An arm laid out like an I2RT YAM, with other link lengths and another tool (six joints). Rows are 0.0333 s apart.
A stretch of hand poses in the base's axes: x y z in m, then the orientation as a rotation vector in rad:
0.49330, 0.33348, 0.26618, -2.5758, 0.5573, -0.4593
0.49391, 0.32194, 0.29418, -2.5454, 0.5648, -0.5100
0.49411, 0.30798, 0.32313, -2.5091, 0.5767, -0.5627
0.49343, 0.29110, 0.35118, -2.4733, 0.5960, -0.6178
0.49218, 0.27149, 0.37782, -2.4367, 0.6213, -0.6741
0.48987, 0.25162, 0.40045, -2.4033, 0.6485, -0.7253
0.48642, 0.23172, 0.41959, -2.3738, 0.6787, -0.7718
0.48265, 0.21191, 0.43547, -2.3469, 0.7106, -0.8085
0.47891, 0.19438, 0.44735, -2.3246, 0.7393, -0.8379
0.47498, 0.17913, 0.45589, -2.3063, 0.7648, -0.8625
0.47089, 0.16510, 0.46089, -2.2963, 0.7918, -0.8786
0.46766, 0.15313, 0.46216, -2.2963, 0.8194, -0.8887
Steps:
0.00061, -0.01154, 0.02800, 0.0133, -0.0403, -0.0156
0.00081, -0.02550, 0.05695, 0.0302, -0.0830, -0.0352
0.00013, -0.04238, 0.08500, 0.0442, -0.1256, -0.0610
-0.00112, -0.06199, 0.11164, 0.0568, -0.1679, -0.0920
-0.00343, -0.08186, 0.13427, 0.0667, -0.2055, -0.1237
-0.00688, -0.10176, 0.15341, 0.0734, -0.2380, -0.1567
-0.01065, -0.12157, 0.16929, 0.0804, -0.2629, -0.1892
-0.01439, -0.13910, 0.18117, 0.0856, -0.2823, -0.2177
-0.01832, -0.15435, 0.18971, 0.0890, -0.2979, -0.2428
-0.02241, -0.16838, 0.19471, 0.0880, -0.3048, -0.2666
-0.02564, -0.18035, 0.19598, 0.0803, -0.3043, -0.2887

